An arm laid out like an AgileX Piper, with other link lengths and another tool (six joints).
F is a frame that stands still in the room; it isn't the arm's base.
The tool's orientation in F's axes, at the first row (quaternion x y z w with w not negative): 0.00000, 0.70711, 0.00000, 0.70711
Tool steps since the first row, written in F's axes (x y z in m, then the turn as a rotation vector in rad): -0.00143, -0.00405, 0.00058, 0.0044, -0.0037, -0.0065; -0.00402, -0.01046, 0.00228, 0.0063, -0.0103, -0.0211; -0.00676, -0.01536, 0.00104, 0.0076, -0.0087, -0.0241; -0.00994, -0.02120, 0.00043, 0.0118, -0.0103, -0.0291; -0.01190, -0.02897, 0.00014, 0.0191, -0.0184, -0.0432; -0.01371, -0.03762, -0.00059, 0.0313, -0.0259, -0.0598; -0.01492, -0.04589, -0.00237, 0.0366, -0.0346, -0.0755; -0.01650, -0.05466, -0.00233, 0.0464, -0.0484, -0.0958; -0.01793, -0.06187, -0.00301, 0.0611, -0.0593, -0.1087; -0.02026, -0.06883, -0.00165, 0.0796, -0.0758, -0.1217; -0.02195, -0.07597, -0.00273, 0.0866, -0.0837, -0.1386; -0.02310, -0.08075, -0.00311, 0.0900, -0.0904, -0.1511; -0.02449, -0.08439, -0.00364, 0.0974, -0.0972, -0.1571
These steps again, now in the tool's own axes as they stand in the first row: -0.00058, -0.00405, -0.00143, 0.0065, -0.0037, 0.0044; -0.00228, -0.01046, -0.00402, 0.0211, -0.0103, 0.0063; -0.00104, -0.01536, -0.00676, 0.0241, -0.0087, 0.0076; -0.00043, -0.02120, -0.00994, 0.0291, -0.0103, 0.0118; -0.00014, -0.02897, -0.01190, 0.0432, -0.0184, 0.0191; 0.00059, -0.03762, -0.01371, 0.0598, -0.0259, 0.0313; 0.00237, -0.04589, -0.01492, 0.0755, -0.0346, 0.0366; 0.00233, -0.05466, -0.01650, 0.0958, -0.0484, 0.0464; 0.00301, -0.06187, -0.01793, 0.1087, -0.0593, 0.0611; 0.00165, -0.06883, -0.02026, 0.1217, -0.0758, 0.0796; 0.00273, -0.07597, -0.02195, 0.1386, -0.0837, 0.0866; 0.00311, -0.08075, -0.02310, 0.1511, -0.0904, 0.0900; 0.00364, -0.08439, -0.02449, 0.1571, -0.0972, 0.0974
